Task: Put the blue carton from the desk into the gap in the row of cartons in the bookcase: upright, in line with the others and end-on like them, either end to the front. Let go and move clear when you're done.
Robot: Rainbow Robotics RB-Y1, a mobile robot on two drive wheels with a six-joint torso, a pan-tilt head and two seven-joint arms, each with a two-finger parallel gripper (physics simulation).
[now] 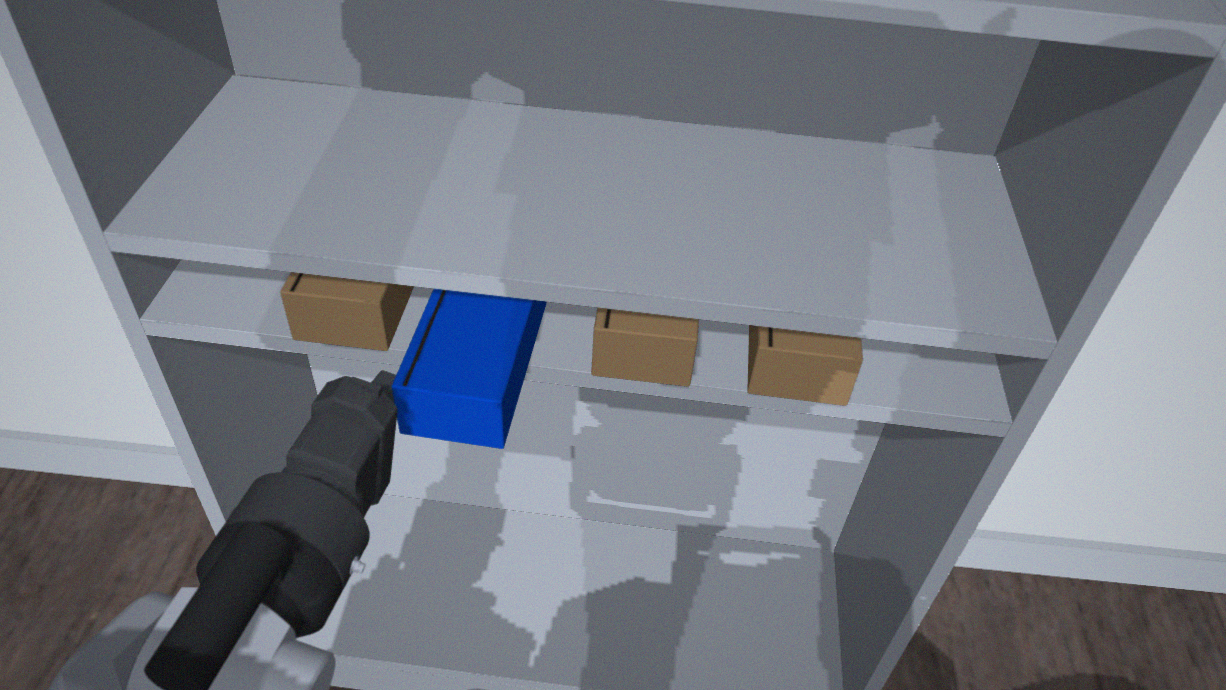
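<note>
The blue carton [467, 351] lies end-on between the leftmost brown carton [338, 317] and the middle brown carton [643, 355]. Its back part is under the board above; its front end sticks out well past the shelf's front edge and past the brown fronts. It sits nearer the leftmost carton and looks slightly skewed. A third brown carton [802, 372] stands at the right. My left gripper [387, 384] is shut and empty, its fingertips at the left side of the blue carton's front end; whether they touch it is hard to tell. My right gripper does not show.
The shelf [930, 390] holding the row lies low under the wider board [686, 231], whose front edge hides the cartons' backs. The bookcase's side panels [1089, 205] stand at both sides. A lower compartment opens beneath the row. My left arm reaches in from the lower left.
</note>
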